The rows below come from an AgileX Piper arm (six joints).
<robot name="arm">
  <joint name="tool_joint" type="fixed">
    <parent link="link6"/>
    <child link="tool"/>
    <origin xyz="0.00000 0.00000 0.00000" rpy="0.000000 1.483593 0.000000"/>
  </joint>
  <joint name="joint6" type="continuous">
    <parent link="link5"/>
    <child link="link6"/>
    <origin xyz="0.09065 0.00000 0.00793" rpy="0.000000 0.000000 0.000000"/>
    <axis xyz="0.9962 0 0.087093"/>
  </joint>
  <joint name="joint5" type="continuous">
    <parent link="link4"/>
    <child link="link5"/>
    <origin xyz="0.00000 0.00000 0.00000" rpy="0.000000 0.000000 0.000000"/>
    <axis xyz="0 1 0"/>
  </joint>
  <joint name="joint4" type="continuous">
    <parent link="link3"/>
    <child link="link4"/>
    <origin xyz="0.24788 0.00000 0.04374" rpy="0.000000 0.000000 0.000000"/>
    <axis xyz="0.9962 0 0.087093"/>
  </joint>
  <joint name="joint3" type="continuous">
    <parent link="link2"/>
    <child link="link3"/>
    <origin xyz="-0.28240 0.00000 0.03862" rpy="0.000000 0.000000 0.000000"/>
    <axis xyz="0 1 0"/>
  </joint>
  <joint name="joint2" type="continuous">
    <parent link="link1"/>
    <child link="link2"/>
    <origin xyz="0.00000 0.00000 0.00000" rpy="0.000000 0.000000 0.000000"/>
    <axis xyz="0 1 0"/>
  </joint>
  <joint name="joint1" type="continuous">
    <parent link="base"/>
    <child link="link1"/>
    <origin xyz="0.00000 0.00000 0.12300" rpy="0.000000 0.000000 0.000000"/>
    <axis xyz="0 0 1"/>
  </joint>
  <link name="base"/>
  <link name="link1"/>
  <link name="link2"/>
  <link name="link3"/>
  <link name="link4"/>
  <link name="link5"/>
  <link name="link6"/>
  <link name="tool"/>
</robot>
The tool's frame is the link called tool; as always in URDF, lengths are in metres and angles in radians. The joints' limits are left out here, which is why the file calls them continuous.
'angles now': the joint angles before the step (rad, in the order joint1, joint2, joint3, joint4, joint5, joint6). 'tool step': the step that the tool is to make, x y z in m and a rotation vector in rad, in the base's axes. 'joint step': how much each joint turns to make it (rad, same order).
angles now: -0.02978, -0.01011, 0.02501, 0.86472, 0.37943, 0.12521
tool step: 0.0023, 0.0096, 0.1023, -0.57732, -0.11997, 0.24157
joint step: 0.00048, 0.24528, -0.41317, -0.14917, 0.25294, -0.43414
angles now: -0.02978, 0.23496, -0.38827, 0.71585, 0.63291, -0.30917
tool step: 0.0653, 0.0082, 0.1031, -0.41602, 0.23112, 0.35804
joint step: 0.02160, 0.54924, -0.60235, -0.16283, 0.48077, -0.24273
